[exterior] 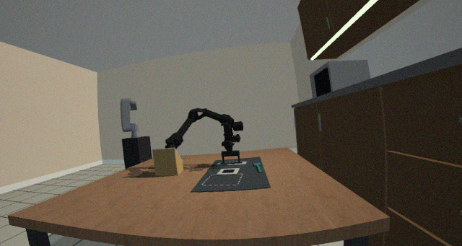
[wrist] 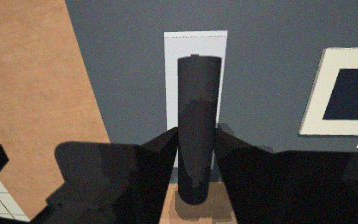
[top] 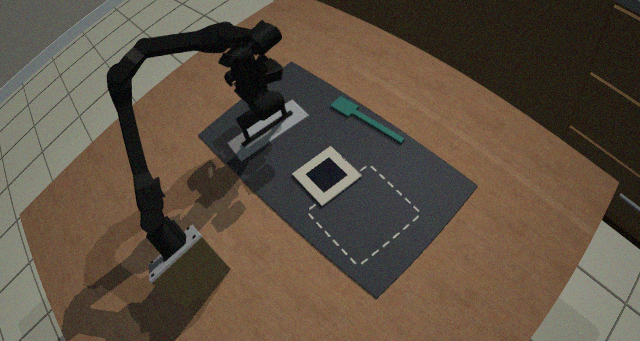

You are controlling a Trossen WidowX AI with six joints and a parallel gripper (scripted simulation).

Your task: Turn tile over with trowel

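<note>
Now: gripper tip 2 cm short of the trowel and 3 cm above it. Also, from my gripper tip: dark mat: 5 cm ahead, 17 cm to the right, 8 cm below; then tile: 2 cm ahead, 21 cm to the right, 6 cm below; then teal flat tool: 19 cm ahead, 14 cm to the right, 6 cm below.
</note>
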